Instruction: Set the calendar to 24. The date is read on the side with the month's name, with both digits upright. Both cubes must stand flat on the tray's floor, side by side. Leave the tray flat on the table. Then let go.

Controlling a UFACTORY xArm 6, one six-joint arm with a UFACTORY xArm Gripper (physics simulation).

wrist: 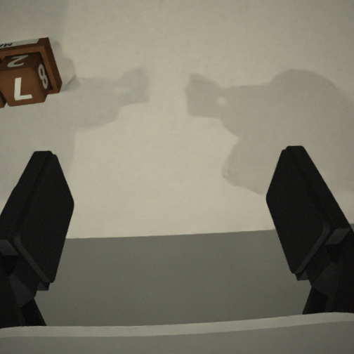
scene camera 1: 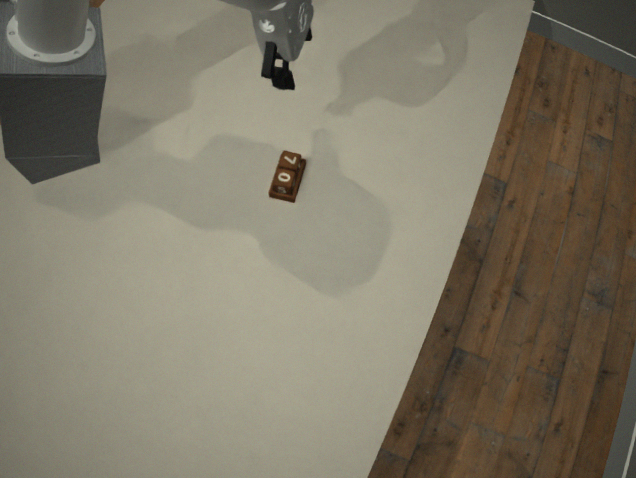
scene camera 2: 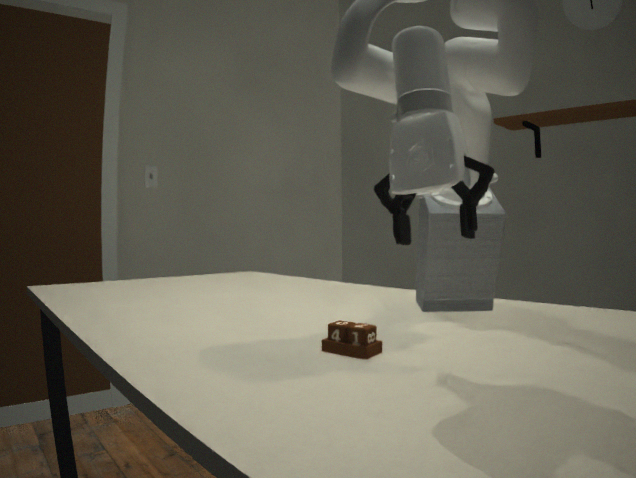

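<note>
A small brown wooden tray [scene camera 1: 281,197] [scene camera 2: 343,348] [wrist: 52,65] lies on the table with two brown cubes side by side in it. One cube [scene camera 1: 283,178] [scene camera 2: 336,334] has 0 on top and 4 on the side facing scene camera 2. The other cube [scene camera 1: 289,159] [scene camera 2: 359,335] [wrist: 22,90] has 7 on top, 1 on that side and 8 on its end; the wrist view shows 2 towards a pale label strip [wrist: 11,44] with cut-off letters. The 0 cube's label-side digit is hidden. My gripper [scene camera 1: 287,77] [scene camera 2: 435,237] [wrist: 170,174] is open, empty and high above the table, apart from the tray.
The pale table [scene camera 1: 205,334] [scene camera 2: 287,411] [wrist: 150,200] bears the set, with arm shadows around it. The grey pedestal [scene camera 1: 51,113] [scene camera 2: 457,256] carries the arm base. The wooden floor [scene camera 1: 514,282] lies beyond the table's edge. A wall shelf [scene camera 2: 570,113] is behind the arm.
</note>
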